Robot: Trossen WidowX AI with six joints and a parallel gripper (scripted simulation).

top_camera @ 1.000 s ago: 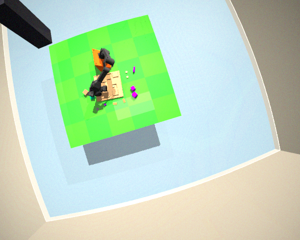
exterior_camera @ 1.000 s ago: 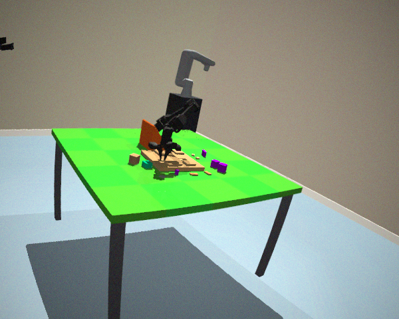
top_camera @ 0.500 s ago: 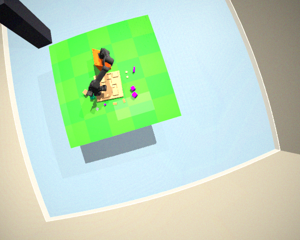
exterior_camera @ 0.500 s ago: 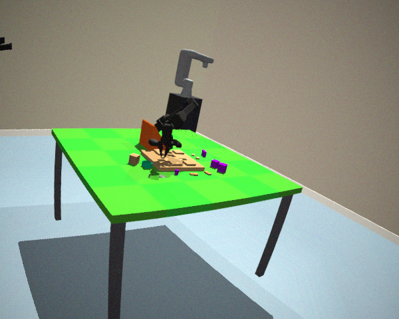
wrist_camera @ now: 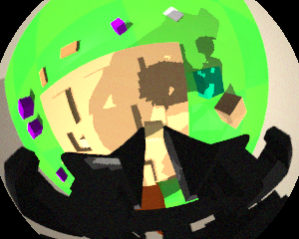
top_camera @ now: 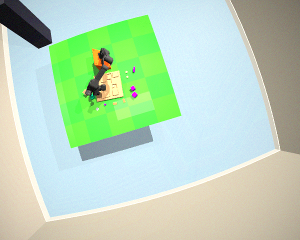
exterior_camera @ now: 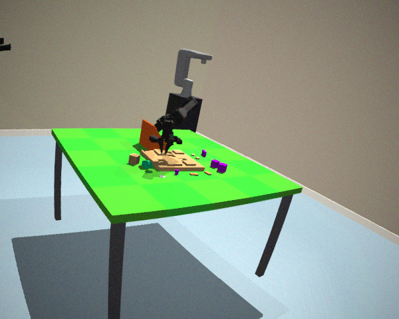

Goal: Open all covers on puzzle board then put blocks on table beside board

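My gripper tip is 110 mm to the right of the tan puzzle board, 40 mm above it and 30 mm past it. From my gripper tip the other things lie so: teal block: 120 mm to the right, 50 mm below, 30 mm ahead; then purple stick: 410 mm to the left, 130 mm behind, 50 mm below; then tan cube: 170 mm to the right, 40 mm below, 40 mm behind.
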